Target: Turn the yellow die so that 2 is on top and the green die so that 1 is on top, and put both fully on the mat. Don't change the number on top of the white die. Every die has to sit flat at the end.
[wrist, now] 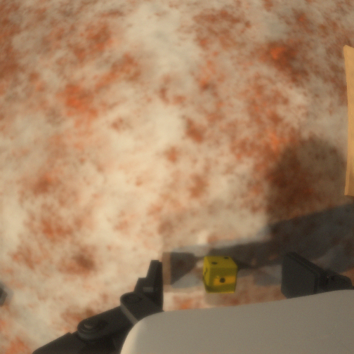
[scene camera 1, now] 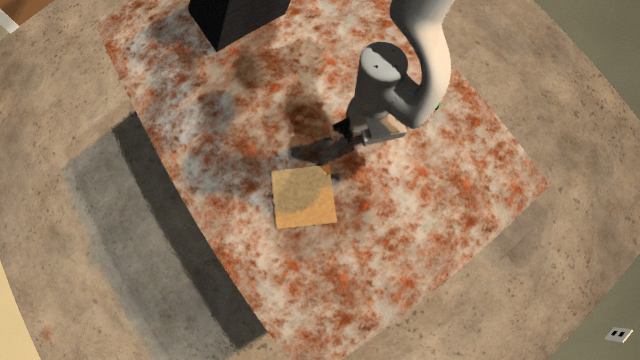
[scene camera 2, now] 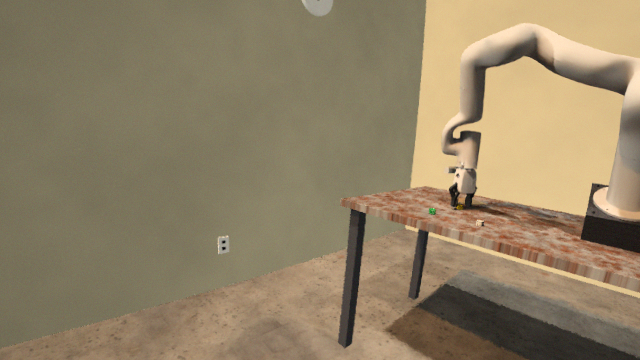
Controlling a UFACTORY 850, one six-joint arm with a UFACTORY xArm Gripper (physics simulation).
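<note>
The yellow die (scene camera 2: 459, 207) (wrist: 220, 275) sits on the table between the open fingers, touching neither; one pip shows on its largest face, apparently the top, and two on a side face. My gripper (scene camera 1: 354, 135) (scene camera 2: 461, 203) (wrist: 224, 277) is open, low around it. The green die (scene camera 1: 438, 106) (scene camera 2: 432, 211) is on the table, mostly hidden by the arm in scene camera 1; its top number is unreadable. The white die (scene camera 2: 480, 223) lies near the table edge, top number too small to read. The tan square mat (scene camera 1: 305, 200) (wrist: 350, 125) lies beside the gripper.
The mottled red and white table (scene camera 1: 400, 250) (scene camera 2: 390, 202) bears everything. The black arm base (scene camera 1: 240, 20) (scene camera 2: 605, 232) stands at one end. The arm's shadow falls across part of the mat. A dark sliver at the left edge of the wrist view is unclear.
</note>
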